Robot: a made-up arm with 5 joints.
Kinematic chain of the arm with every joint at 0, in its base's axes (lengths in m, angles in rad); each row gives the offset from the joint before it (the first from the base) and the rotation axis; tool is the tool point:
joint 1: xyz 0 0 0.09 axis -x
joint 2: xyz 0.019 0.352 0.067 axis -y
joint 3: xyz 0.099 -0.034 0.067 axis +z
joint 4: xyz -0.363 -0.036 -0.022 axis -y
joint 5: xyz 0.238 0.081 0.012 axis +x
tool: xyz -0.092 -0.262 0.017
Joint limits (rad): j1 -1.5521..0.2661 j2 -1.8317..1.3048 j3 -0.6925..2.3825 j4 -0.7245..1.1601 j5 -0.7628..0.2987
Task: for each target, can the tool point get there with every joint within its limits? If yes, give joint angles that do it. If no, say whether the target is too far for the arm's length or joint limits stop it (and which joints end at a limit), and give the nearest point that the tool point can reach.
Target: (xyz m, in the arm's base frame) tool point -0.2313 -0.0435 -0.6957
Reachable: no: joint limits stop it (at a limit: joint 1, joint 2, joint 3, joint 4) | nearest point 0.1039 0.0220 -0.4466 | short by 0.423 m
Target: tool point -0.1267 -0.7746 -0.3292
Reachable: no: joint limits stop it (at a limit: joint 1, joint 4, joint 5) | nearest point -0.0745 -0.5180 -0.0103 | short by 0.413 m
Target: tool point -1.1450 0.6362 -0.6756
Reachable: no: too far | nearest point -0.3792 0.4574 -0.1916 | short by 0.923 m
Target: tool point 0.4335 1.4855 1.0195
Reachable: no: too far | nearest point 0.1749 0.6110 0.4723 | short by 1.064 m
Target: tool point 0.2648 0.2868 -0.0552
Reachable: yes | joints -0.6799 -1.5300 1.9558 0.3431 -0.4677
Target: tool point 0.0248 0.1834 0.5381
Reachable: yes | joints 0.0206 0.9371 1.9197 -0.0464 -0.6553
